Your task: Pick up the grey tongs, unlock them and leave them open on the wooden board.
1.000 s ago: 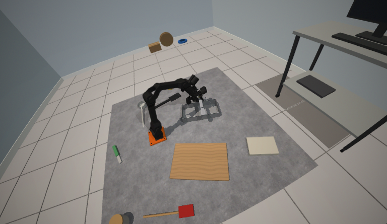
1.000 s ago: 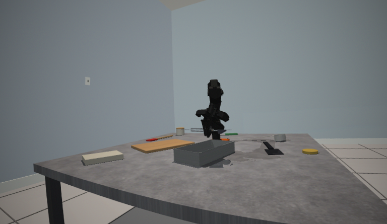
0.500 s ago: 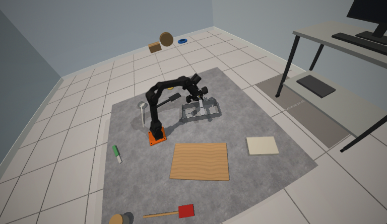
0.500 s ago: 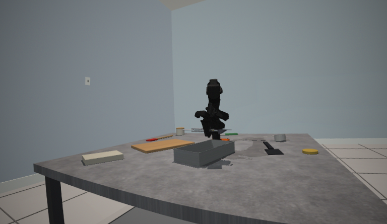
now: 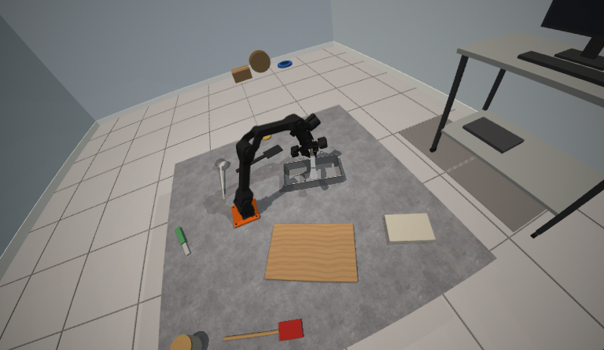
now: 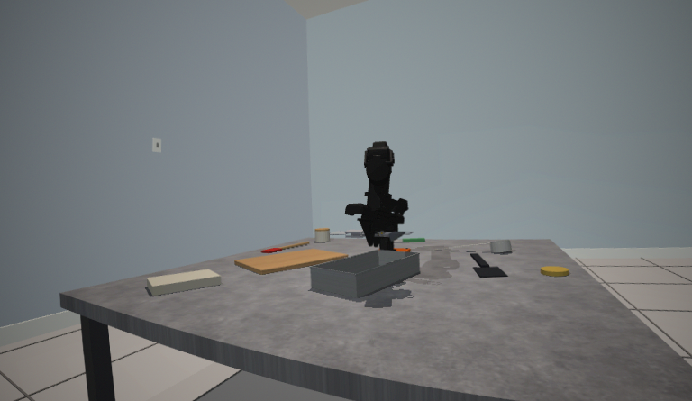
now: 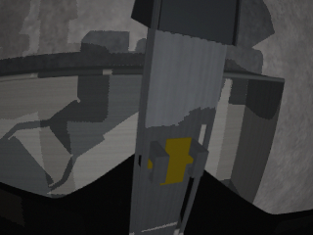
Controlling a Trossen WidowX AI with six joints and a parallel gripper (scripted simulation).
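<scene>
My gripper tip is 40 mm below the yellow lock piece and 20 mm to the right of it. Also, from my gripper tip: grey roasting tin (70 mm below, 40 mm behind, 30 mm to the right); then wooden board (400 mm to the right, 220 mm behind, 90 mm below); then black spatula (280 mm to the left, 250 mm behind, 100 mm below).
</scene>
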